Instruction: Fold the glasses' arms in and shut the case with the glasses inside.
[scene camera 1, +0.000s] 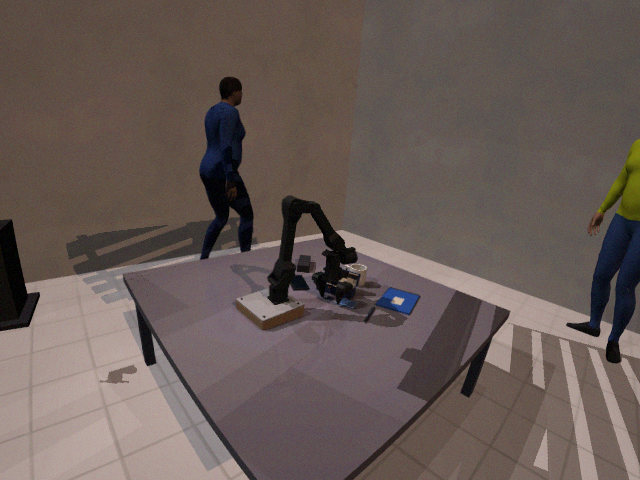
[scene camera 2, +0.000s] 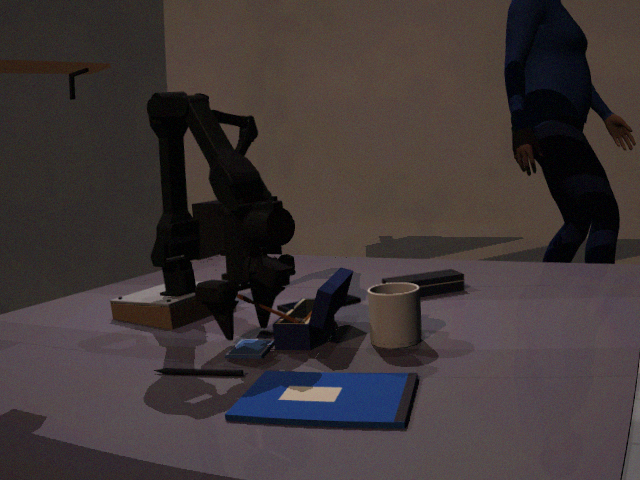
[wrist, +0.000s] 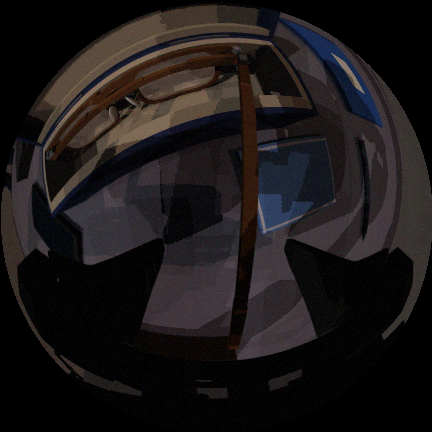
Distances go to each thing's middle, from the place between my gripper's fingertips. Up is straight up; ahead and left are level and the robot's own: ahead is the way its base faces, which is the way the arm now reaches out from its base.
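The small blue card (scene camera 2: 246, 348) is 50 mm ahead of my hand and 40 mm to the right of it. There's a blue glasses case (scene camera 2: 288, 335) that's 40 mm above my hand, 100 mm ahead of it and 70 mm to the left of it. The brown-framed glasses (wrist: 180, 72) are 30 mm above my hand, 40 mm ahead of it and 70 mm to the left of it, and a blue notebook (scene camera 2: 357, 400) is 280 mm ahead of my hand and 140 mm to the right of it.
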